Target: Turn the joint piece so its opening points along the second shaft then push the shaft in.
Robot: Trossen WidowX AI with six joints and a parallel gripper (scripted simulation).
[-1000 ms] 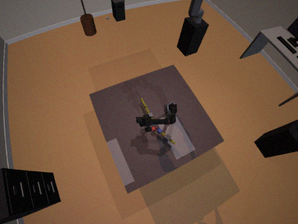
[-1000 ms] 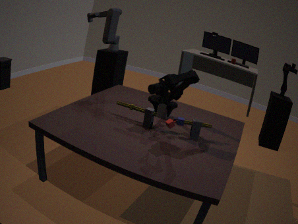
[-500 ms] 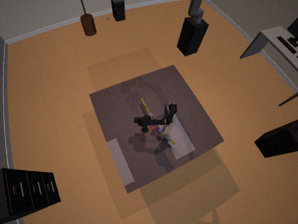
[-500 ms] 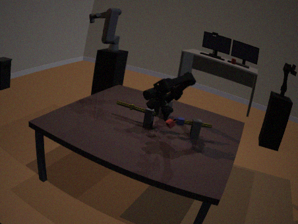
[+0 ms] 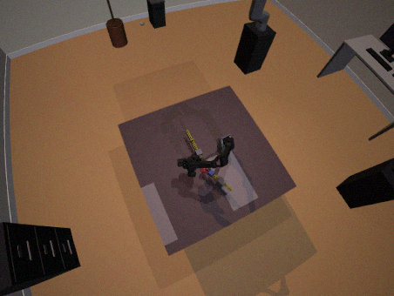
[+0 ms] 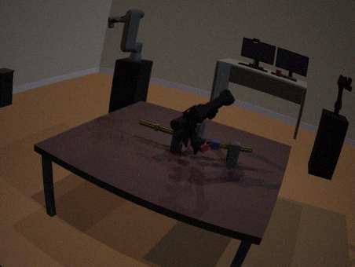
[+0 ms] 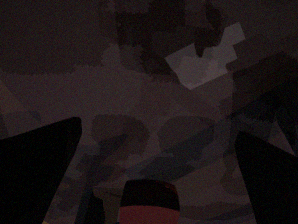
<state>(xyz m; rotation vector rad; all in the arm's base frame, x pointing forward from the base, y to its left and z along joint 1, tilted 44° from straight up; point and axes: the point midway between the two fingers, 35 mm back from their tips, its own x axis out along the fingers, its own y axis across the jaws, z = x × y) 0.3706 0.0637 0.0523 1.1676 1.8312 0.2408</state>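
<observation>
Right now the red square joint piece is 6 cm behind my gripper tip, 5 cm to the left of it and 2 cm above it.
</observation>
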